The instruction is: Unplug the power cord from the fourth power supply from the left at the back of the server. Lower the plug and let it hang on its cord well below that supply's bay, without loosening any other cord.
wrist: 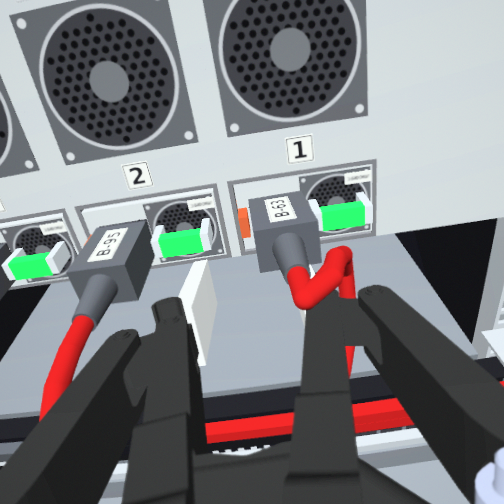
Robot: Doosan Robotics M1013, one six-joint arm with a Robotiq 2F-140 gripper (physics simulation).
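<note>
The wrist view faces the server's back panel. Bay 1 (pixel 302 207) holds a grey plug labelled B-63 (pixel 284 231), seated in its socket. Its red cord (pixel 320 280) loops below it and runs down behind my right finger. Bay 2 (pixel 150 227) holds a grey plug labelled B-95 (pixel 112 260) with a red cord (pixel 67 350). My gripper (pixel 247 305) is open and empty. It sits below and in front of the gap between the two bays, and its right finger is just under plug B-63. I cannot see how many bays lie further left.
Each bay has a green handle, e.g. (pixel 342 216). A third bay (pixel 35 250) shows at the left edge. Two round fans (pixel 109 80) (pixel 290 52) sit above. A white tab (pixel 200 305) stands between the bays. A red bar (pixel 280 422) crosses below. A dark opening (pixel 450 270) is at right.
</note>
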